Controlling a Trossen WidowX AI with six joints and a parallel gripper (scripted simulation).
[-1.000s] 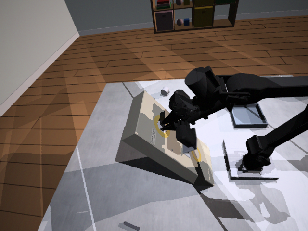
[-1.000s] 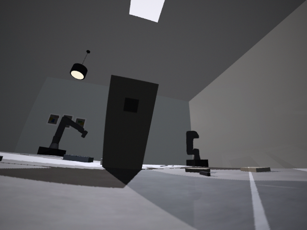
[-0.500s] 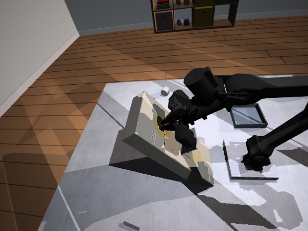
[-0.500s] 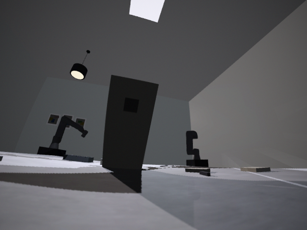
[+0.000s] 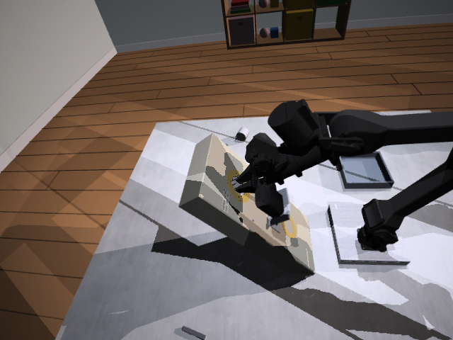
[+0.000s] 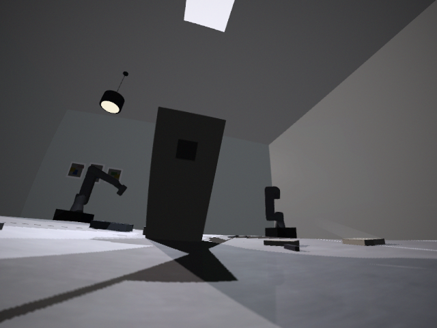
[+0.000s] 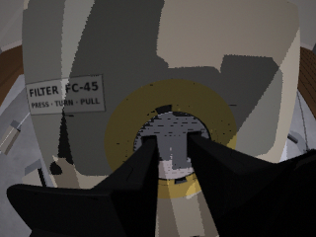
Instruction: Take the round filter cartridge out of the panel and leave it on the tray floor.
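My gripper tip is now 1 cm short of the round filter cartridge and 1 cm above it. Round my gripper tip: grey tray 41 cm behind, 29 cm to the right, 26 cm below; then small grey cylinder 50 cm to the right, 25 cm below, 4 cm ahead.
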